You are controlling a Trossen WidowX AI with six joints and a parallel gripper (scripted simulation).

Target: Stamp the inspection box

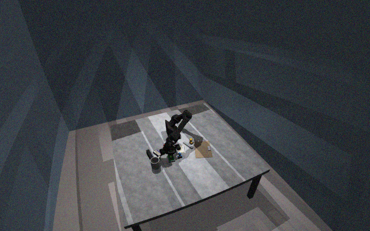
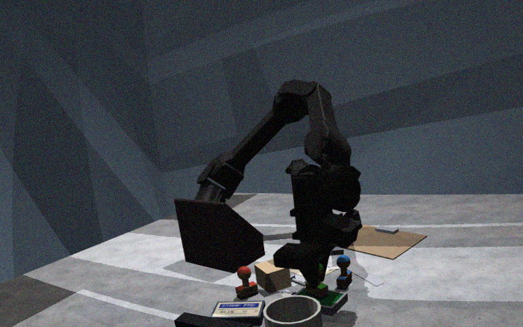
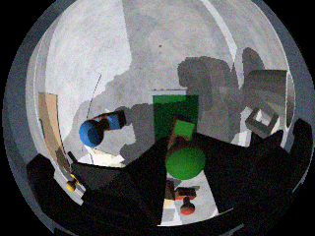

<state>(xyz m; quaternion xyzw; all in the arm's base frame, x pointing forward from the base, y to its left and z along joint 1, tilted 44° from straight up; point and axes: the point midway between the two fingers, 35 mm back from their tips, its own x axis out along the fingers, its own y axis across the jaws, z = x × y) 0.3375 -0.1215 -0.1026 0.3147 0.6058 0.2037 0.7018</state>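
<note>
The green ink pad is 40 mm below my gripper tip. The rest, counted from my gripper tip: wooden cube (120 mm behind, 60 mm to the left, 20 mm below); green-knobbed stamp (right at my gripper tip); blue-knobbed stamp (30 mm ahead, 80 mm to the left, 20 mm below).
</note>
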